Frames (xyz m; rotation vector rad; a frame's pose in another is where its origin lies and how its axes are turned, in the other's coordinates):
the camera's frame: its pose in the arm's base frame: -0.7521 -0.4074 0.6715 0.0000 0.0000 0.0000
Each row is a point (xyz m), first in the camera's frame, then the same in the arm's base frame.
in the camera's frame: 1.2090 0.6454 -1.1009
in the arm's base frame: 0.4569 0.2380 -0.4294
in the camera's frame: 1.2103 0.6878 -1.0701
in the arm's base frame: 0.4582 0.2804 -0.3986
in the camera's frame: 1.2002 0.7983 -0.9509
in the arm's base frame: 0.4481 0.3909 -0.2794
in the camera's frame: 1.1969 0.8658 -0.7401
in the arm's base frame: 0.4448 0.4584 -0.0686
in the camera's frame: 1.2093 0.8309 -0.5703
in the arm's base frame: 0.4572 0.4235 0.1012
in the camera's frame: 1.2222 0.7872 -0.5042
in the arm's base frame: 0.4701 0.3798 0.1673
